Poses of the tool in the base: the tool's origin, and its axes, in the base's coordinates. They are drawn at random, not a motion.
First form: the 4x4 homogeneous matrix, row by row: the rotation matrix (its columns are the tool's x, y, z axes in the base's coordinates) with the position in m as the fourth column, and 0 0 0 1 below. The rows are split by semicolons.
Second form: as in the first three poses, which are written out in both.
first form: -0.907, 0.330, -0.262, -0.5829; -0.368, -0.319, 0.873, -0.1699; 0.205, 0.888, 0.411, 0.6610; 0, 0, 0, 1
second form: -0.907, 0.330, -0.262, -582.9; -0.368, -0.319, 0.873, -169.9; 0.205, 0.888, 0.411, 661.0; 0, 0, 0, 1
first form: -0.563, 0.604, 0.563, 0.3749; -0.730, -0.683, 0.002, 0.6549; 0.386, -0.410, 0.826, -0.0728; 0, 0, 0, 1
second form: -0.563, 0.604, 0.563, 374.9; -0.730, -0.683, 0.002, 654.9; 0.386, -0.410, 0.826, -72.8; 0, 0, 0, 1
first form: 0.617, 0.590, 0.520, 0.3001; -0.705, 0.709, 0.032, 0.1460; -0.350, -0.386, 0.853, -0.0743; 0, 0, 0, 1
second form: 0.617, 0.590, 0.520, 300.1; -0.705, 0.709, 0.032, 146.0; -0.350, -0.386, 0.853, -74.3; 0, 0, 0, 1
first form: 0.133, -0.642, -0.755, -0.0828; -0.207, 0.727, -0.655, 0.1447; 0.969, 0.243, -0.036, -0.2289; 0, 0, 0, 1
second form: 0.133, -0.642, -0.755, -82.8; -0.207, 0.727, -0.655, 144.7; 0.969, 0.243, -0.036, -228.9; 0, 0, 0, 1
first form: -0.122, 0.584, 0.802, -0.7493; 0.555, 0.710, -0.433, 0.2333; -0.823, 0.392, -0.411, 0.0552; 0, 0, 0, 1
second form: -0.122, 0.584, 0.802, -749.3; 0.555, 0.710, -0.433, 233.3; -0.823, 0.392, -0.411, 55.2; 0, 0, 0, 1
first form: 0.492, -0.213, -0.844, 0.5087; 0.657, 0.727, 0.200, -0.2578; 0.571, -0.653, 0.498, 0.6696; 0, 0, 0, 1
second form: 0.492, -0.213, -0.844, 508.7; 0.657, 0.727, 0.200, -257.8; 0.571, -0.653, 0.498, 669.6; 0, 0, 0, 1
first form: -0.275, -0.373, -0.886, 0.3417; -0.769, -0.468, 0.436, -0.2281; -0.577, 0.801, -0.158, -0.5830; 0, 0, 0, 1
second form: -0.275, -0.373, -0.886, 341.7; -0.769, -0.468, 0.436, -228.1; -0.577, 0.801, -0.158, -583.0; 0, 0, 0, 1
